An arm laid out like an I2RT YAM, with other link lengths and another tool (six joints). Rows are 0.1 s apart.
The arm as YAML. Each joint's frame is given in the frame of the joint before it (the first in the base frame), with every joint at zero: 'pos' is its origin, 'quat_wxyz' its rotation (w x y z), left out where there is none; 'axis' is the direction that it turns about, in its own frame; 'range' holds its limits. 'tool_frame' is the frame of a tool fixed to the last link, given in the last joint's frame.
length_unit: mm
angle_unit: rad
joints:
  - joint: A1
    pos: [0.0, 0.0, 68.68]
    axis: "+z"
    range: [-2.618, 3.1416]
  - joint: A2
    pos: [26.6, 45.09, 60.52]
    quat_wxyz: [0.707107, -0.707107, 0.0, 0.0]
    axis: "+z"
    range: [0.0, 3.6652]
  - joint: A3
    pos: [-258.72, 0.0, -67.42]
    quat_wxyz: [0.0, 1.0, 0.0, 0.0]
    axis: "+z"
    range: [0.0, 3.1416]
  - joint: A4
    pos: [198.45, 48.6, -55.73]
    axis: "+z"
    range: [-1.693, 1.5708]
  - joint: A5
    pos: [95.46, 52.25, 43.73]
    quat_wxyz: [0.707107, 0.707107, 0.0, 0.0]
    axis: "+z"
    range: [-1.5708, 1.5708]
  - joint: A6
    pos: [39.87, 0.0, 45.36]
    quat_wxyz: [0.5, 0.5, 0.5, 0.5]
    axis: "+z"
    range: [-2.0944, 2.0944]
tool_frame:
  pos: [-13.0, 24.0, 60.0]
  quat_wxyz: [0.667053, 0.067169, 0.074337, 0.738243]
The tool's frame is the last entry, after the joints.
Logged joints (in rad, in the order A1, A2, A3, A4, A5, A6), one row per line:
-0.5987, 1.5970, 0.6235, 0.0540, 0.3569, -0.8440
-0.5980, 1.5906, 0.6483, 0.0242, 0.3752, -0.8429
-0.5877, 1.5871, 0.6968, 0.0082, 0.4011, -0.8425
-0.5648, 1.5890, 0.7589, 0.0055, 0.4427, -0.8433
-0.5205, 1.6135, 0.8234, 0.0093, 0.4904, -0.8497
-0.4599, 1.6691, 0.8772, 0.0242, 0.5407, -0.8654
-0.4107, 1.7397, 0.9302, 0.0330, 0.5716, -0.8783
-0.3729, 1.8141, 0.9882, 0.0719, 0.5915, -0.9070
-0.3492, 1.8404, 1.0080, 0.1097, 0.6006, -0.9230
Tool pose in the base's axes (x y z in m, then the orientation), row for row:
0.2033, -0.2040, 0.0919, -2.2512, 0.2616, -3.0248
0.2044, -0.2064, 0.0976, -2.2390, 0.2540, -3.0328
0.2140, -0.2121, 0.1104, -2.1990, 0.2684, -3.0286
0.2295, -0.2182, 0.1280, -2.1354, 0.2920, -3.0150
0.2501, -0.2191, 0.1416, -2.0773, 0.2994, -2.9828
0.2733, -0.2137, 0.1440, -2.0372, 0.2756, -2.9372
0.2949, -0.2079, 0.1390, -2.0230, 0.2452, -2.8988
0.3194, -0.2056, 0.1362, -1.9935, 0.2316, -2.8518
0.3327, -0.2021, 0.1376, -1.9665, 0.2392, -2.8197
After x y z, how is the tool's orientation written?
As angles about the fixed x, y, z axes (roll, pitch, yaw), in radians.
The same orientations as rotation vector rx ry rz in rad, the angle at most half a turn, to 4 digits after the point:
0.0111, 2.5868, -1.2099
0.0192, 2.5877, -1.2320
0.0311, 2.5505, -1.2753
0.0434, 2.4877, -1.3390
0.0223, 2.4332, -1.3937
-0.0408, 2.4053, -1.4352
-0.1066, 2.3994, -1.4522
-0.1654, 2.3657, -1.4736
-0.1891, 2.3270, -1.4851

